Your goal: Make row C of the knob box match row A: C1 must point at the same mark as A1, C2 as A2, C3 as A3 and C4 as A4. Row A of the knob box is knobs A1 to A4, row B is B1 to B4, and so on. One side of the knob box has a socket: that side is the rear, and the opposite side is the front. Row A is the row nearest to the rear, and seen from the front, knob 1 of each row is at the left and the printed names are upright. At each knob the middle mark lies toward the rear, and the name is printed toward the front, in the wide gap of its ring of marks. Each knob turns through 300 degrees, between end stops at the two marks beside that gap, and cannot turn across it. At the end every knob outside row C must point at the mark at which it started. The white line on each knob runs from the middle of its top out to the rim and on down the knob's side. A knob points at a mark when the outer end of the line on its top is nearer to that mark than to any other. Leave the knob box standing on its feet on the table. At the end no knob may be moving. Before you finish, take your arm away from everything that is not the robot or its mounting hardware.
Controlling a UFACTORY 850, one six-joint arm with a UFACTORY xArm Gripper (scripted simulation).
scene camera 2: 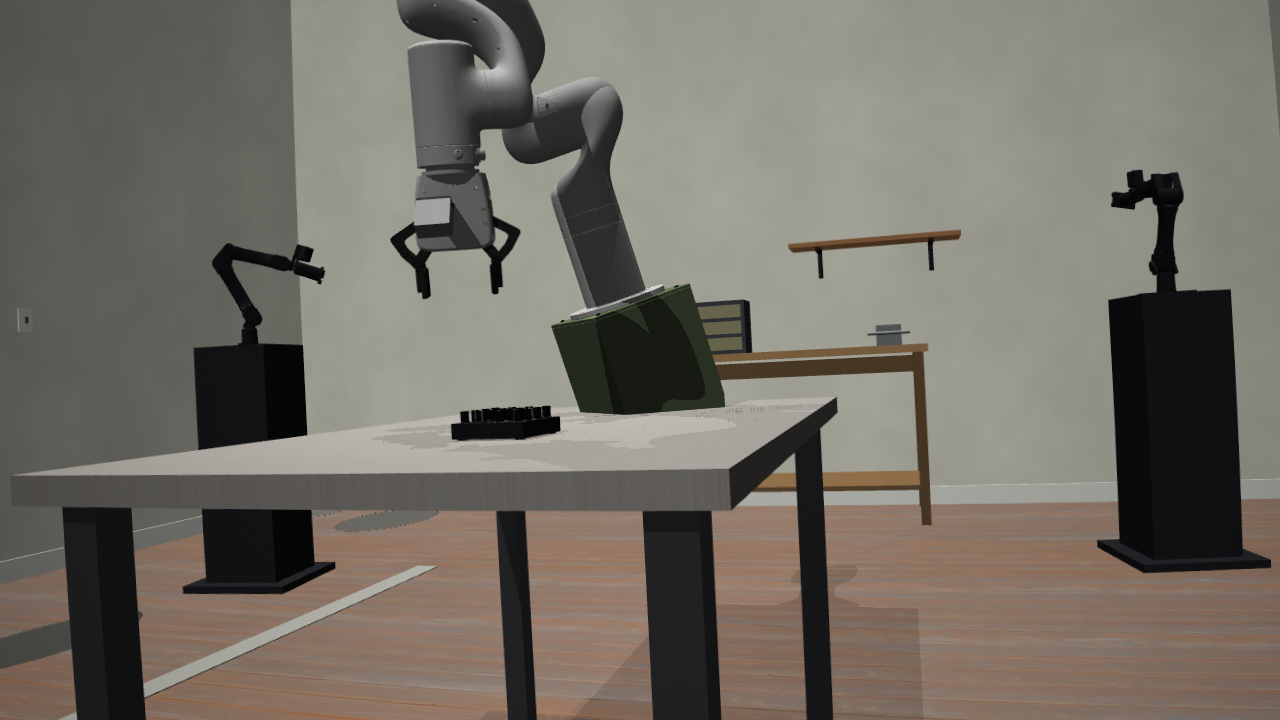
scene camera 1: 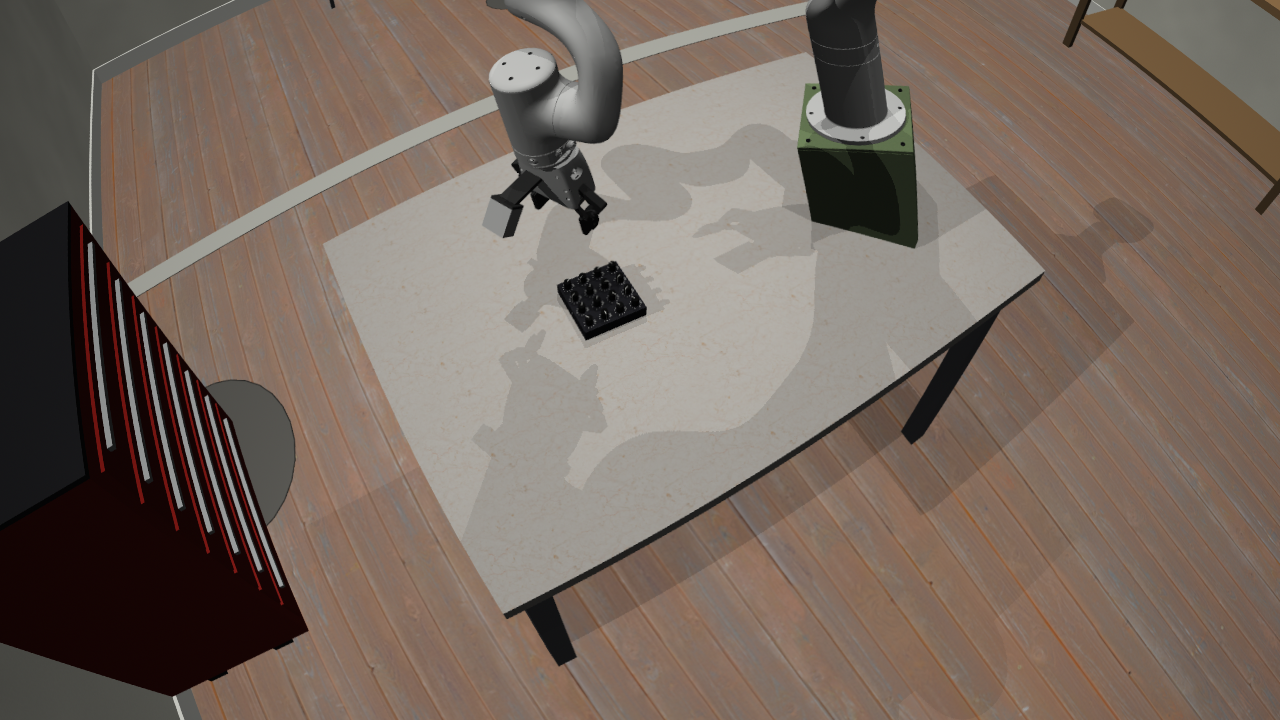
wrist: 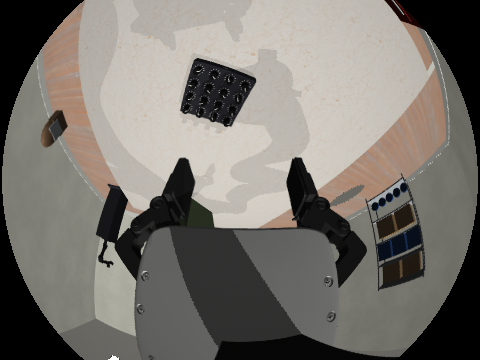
Labels:
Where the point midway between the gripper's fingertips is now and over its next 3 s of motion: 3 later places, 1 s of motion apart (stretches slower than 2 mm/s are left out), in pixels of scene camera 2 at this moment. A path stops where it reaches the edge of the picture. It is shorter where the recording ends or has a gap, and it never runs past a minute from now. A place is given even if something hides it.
My gripper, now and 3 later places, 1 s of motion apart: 461,295; 466,337; 494,367; 513,378

